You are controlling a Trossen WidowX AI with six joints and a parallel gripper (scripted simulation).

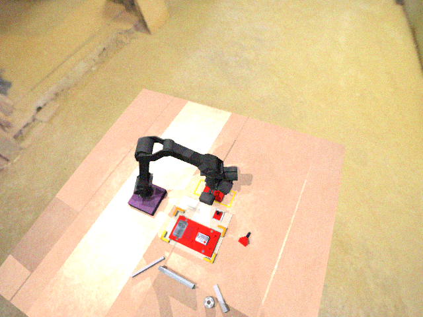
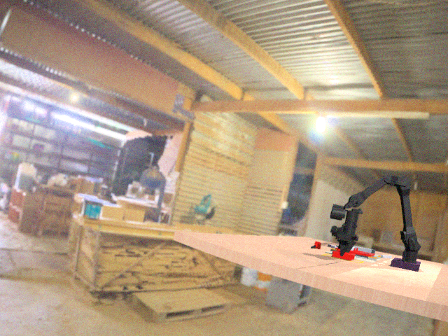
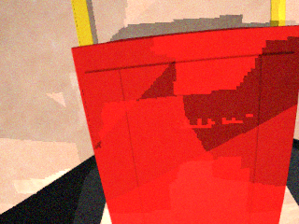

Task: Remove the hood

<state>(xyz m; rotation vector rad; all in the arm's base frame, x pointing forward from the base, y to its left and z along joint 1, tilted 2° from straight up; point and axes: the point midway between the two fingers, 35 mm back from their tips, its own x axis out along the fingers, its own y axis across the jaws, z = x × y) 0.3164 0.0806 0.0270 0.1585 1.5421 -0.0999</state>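
My gripper tip is now right at the red hood.
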